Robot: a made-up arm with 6 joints. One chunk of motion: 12 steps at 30 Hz.
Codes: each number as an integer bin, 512 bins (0 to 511) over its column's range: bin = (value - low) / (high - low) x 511, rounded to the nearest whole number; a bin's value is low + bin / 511 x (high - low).
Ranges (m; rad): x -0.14..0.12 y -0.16..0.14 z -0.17..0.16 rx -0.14..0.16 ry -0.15..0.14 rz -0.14..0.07
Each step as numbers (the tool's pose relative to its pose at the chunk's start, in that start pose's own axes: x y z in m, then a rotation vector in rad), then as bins.
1 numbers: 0.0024 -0.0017 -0.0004 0.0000 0.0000 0.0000
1 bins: 280 270 263 238 264 341
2 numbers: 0.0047 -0.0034 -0.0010 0.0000 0.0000 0.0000
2 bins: 284 267 262 238 264 341
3 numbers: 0.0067 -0.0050 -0.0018 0.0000 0.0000 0.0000
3 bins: 288 264 260 238 264 341
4 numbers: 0.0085 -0.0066 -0.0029 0.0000 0.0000 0.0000
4 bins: 292 261 259 238 264 341
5 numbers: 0.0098 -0.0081 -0.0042 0.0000 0.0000 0.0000
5 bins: 294 259 257 238 264 341
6 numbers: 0.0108 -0.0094 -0.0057 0.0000 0.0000 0.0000
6 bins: 296 257 254 238 264 341
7 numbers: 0.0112 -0.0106 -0.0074 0.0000 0.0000 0.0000
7 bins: 297 254 252 238 264 341
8 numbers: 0.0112 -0.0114 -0.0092 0.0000 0.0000 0.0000
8 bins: 297 253 249 238 264 341
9 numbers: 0.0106 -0.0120 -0.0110 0.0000 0.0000 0.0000
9 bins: 296 252 246 238 264 341
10 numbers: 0.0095 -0.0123 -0.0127 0.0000 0.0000 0.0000
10 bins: 294 252 244 238 264 341
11 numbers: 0.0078 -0.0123 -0.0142 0.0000 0.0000 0.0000
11 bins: 290 252 241 238 264 341
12 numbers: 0.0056 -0.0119 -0.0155 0.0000 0.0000 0.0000
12 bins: 286 252 239 238 264 341
